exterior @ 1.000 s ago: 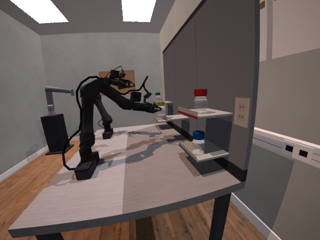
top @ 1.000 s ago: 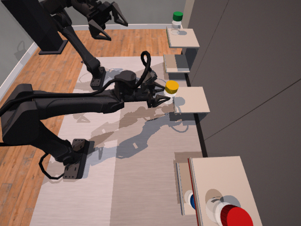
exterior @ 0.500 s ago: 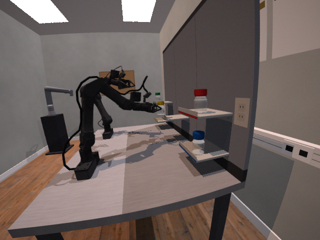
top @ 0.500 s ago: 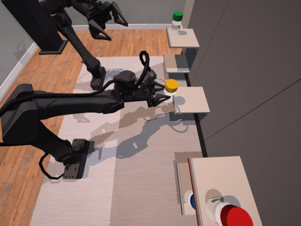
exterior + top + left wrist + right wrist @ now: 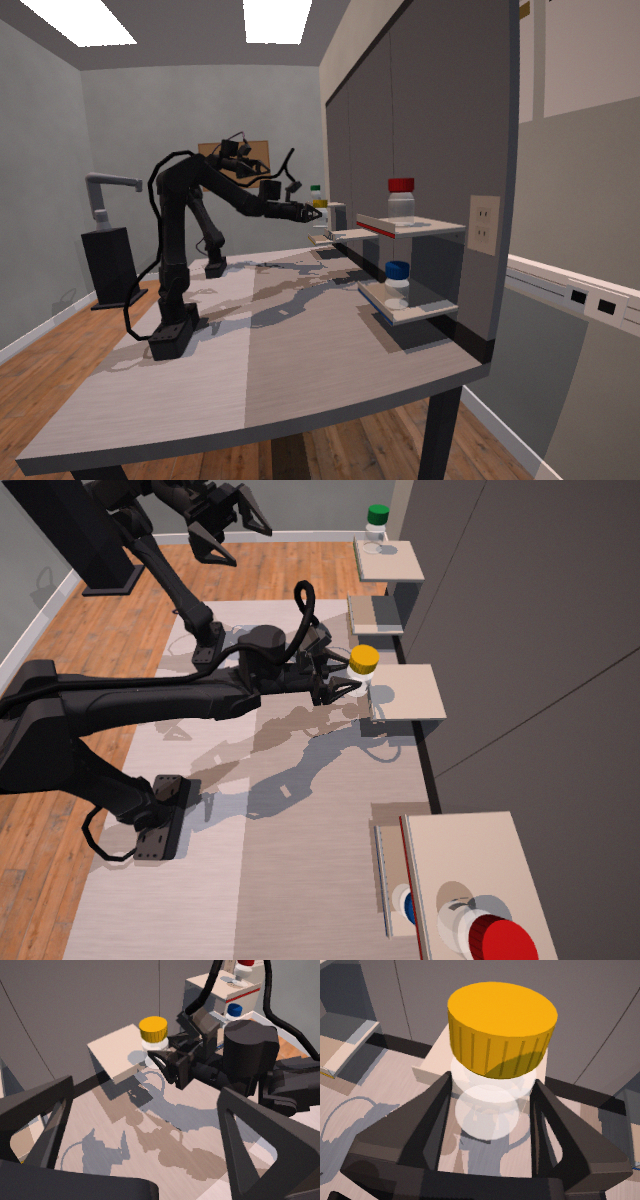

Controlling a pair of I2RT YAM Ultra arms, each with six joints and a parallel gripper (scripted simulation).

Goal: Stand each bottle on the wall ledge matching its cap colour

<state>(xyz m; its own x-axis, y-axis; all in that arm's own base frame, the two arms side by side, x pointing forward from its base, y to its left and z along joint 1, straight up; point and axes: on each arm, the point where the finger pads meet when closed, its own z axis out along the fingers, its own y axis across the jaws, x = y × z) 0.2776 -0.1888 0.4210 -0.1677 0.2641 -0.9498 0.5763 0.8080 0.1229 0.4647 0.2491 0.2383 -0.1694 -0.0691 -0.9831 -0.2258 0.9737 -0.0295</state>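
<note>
My left gripper is now 200 mm short of the yellow-capped bottle, 180 mm above it and 140 mm to the left of it. The rest, counted from my left hand: grey wall panel 430 mm ahead, 110 mm to the right, 10 mm below; then red-capped bottle 560 mm to the right, 300 mm ahead, 120 mm below; then green-capped bottle 320 mm to the left, 280 mm ahead, 120 mm below.
</note>
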